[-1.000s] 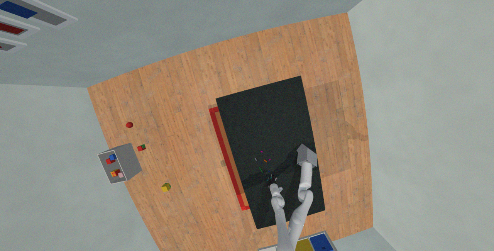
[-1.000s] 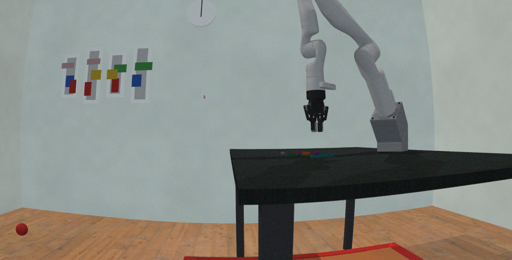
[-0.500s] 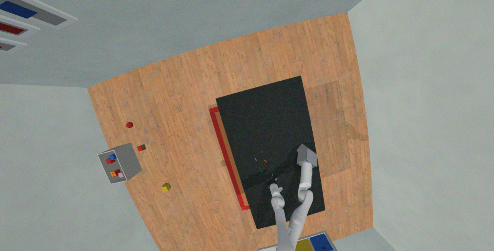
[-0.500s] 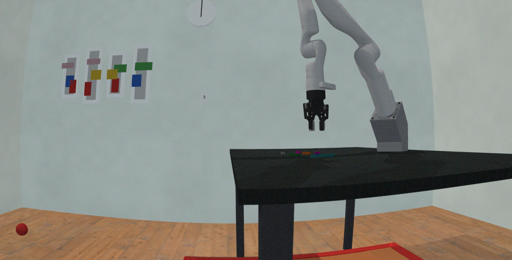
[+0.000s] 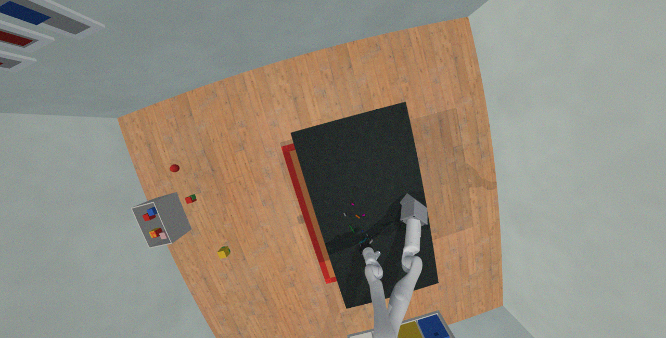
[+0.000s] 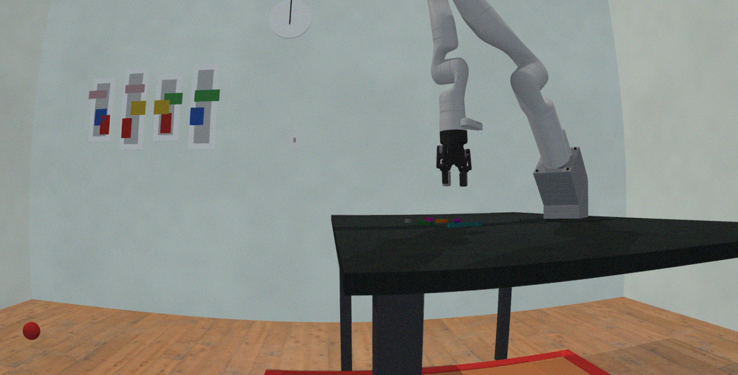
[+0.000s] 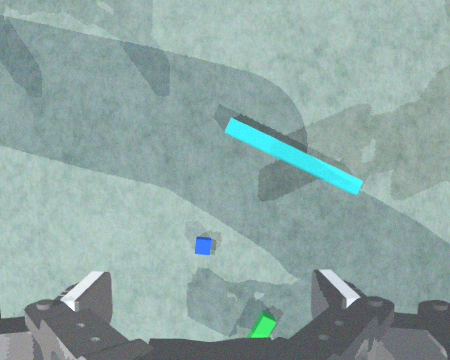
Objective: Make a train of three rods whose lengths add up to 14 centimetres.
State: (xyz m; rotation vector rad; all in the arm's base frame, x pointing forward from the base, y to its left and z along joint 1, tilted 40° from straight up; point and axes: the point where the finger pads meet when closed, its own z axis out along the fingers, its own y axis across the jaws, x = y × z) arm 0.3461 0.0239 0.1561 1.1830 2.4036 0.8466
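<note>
The grey rod is 180 mm to the right of my hand, 100 mm below it and 100 mm ahead of it. Also, from my hand: green rod (100 mm below, 70 mm ahead, 50 mm to the right); then turquoise rod (100 mm below, 80 mm to the left); then small blue rod (100 mm below, 10 mm behind).
</note>
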